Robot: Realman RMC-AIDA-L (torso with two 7-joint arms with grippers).
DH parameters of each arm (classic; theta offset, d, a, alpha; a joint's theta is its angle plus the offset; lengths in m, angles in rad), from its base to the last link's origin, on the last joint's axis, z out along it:
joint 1: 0 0.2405 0 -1.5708
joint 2: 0 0 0 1.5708
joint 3: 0 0.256 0 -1.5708
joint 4: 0 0 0 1.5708
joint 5: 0 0.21 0 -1.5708
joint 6: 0 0 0 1.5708
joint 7: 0 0.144 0 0
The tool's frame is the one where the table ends.
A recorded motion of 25 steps. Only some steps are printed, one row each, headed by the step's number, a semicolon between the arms.
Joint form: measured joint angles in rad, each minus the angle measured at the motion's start. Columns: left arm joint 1, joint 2, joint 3, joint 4, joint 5, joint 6, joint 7; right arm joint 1, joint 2, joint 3, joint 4, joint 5, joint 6, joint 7.
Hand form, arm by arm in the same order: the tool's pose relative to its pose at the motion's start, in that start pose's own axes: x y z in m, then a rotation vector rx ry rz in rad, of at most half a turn. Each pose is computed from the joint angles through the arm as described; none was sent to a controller.
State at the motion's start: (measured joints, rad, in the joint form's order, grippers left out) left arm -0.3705 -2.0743 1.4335 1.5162 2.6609 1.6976 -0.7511; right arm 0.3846 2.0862 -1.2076 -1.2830 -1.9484 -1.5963 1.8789
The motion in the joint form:
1: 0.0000 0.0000 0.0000 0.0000 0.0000 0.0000 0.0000; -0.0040 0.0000 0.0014 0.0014 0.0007 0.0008 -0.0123
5: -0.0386 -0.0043 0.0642 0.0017 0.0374 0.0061 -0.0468; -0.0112 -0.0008 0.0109 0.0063 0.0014 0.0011 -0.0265
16: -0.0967 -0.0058 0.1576 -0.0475 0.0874 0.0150 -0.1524; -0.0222 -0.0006 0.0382 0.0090 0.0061 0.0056 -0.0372
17: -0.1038 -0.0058 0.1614 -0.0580 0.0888 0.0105 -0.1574; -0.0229 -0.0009 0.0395 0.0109 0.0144 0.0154 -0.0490
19: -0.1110 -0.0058 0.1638 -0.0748 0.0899 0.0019 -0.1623; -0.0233 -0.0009 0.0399 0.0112 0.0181 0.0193 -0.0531
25: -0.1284 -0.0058 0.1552 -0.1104 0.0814 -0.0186 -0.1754; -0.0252 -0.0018 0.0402 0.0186 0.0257 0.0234 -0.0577
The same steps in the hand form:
1: 0.0000 0.0000 0.0000 0.0000 0.0000 0.0000; 0.0015 0.0000 -0.0005 0.0021 -0.0013 -0.0067
5: 0.0054 -0.0150 0.0010 -0.0408 -0.0232 0.0381; 0.0049 -0.0008 -0.0029 0.0101 -0.0057 -0.0063
16: 0.0124 -0.0279 0.0099 -0.1301 -0.0410 0.0347; 0.0083 -0.0038 -0.0088 0.0360 -0.0251 0.0054
17: 0.0121 -0.0292 0.0111 -0.1337 -0.0421 0.0343; 0.0074 -0.0050 -0.0092 0.0442 -0.0357 -0.0038
19: 0.0112 -0.0301 0.0133 -0.1376 -0.0421 0.0305; 0.0070 -0.0054 -0.0093 0.0474 -0.0404 -0.0072
25: 0.0082 -0.0332 0.0165 -0.1304 -0.0372 0.0101; 0.0080 -0.0058 -0.0093 0.0482 -0.0475 -0.0034

